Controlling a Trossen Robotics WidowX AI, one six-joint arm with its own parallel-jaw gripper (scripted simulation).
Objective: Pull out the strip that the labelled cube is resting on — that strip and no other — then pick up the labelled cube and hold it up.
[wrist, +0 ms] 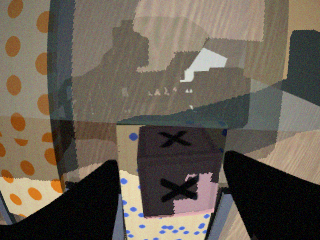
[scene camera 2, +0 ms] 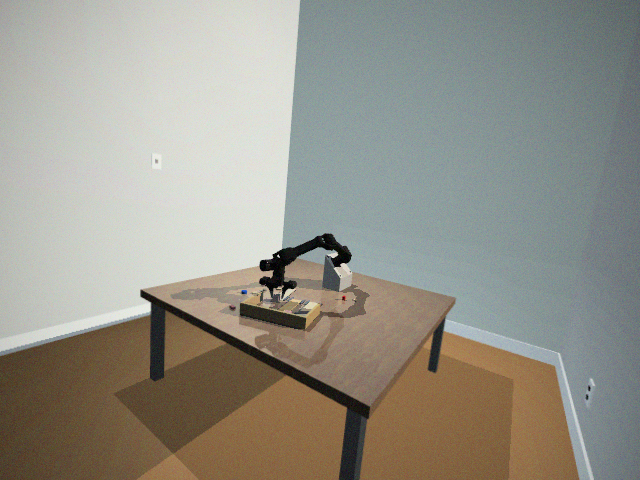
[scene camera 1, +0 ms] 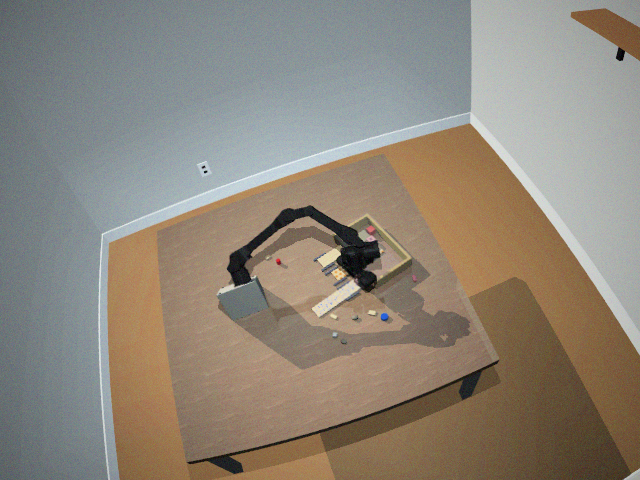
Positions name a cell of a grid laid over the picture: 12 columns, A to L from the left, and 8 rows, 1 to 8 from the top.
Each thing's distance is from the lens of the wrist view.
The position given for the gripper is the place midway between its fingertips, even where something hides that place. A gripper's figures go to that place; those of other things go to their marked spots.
gripper (wrist: G6): 10 cm
labelled cube (wrist: G6): 7 cm
